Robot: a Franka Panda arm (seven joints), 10 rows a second.
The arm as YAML. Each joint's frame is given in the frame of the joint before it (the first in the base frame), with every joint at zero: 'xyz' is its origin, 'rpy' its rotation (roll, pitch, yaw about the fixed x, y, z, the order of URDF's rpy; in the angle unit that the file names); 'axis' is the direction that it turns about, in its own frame. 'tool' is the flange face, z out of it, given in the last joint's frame.
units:
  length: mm
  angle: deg
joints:
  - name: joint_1
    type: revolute
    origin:
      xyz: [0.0, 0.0, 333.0]
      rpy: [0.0, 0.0, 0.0]
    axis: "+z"
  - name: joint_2
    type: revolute
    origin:
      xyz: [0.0, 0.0, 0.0]
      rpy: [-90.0, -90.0, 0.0]
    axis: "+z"
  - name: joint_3
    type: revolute
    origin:
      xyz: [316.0, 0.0, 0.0]
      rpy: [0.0, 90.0, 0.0]
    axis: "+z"
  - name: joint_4
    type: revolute
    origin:
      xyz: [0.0, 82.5, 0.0]
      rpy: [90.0, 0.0, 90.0]
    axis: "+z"
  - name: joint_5
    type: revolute
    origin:
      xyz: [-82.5, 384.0, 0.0]
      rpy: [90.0, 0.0, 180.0]
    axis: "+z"
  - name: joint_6
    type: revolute
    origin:
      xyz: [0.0, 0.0, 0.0]
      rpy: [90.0, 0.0, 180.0]
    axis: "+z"
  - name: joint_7
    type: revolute
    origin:
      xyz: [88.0, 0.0, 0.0]
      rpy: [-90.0, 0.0, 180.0]
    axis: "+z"
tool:
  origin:
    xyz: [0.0, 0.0, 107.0]
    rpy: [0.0, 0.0, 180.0]
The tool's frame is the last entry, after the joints.
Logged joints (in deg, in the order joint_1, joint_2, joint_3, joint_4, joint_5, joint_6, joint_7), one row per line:
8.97 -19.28 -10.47 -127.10 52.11 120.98 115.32
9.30 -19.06 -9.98 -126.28 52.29 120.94 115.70
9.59 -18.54 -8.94 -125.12 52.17 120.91 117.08
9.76 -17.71 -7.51 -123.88 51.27 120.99 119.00
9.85 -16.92 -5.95 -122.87 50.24 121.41 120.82
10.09 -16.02 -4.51 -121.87 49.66 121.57 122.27
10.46 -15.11 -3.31 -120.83 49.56 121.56 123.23
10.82 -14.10 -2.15 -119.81 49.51 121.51 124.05
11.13 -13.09 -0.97 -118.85 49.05 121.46 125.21
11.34 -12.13 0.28 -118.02 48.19 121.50 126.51
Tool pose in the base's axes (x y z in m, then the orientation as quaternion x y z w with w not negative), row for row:
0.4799 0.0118 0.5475 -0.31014 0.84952 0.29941 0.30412
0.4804 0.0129 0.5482 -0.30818 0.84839 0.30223 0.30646
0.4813 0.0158 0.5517 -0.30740 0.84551 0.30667 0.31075
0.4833 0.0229 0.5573 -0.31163 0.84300 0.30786 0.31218
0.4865 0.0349 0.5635 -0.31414 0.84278 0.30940 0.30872
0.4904 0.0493 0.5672 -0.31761 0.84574 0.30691 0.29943
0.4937 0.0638 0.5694 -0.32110 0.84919 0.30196 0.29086
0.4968 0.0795 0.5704 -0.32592 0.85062 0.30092 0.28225
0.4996 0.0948 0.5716 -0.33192 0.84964 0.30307 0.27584
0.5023 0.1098 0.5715 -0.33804 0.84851 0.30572 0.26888
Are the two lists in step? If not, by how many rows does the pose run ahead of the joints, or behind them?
The pose runs 2 rows behind the joints: the pose in row i belongs to the joints in row i - 2.
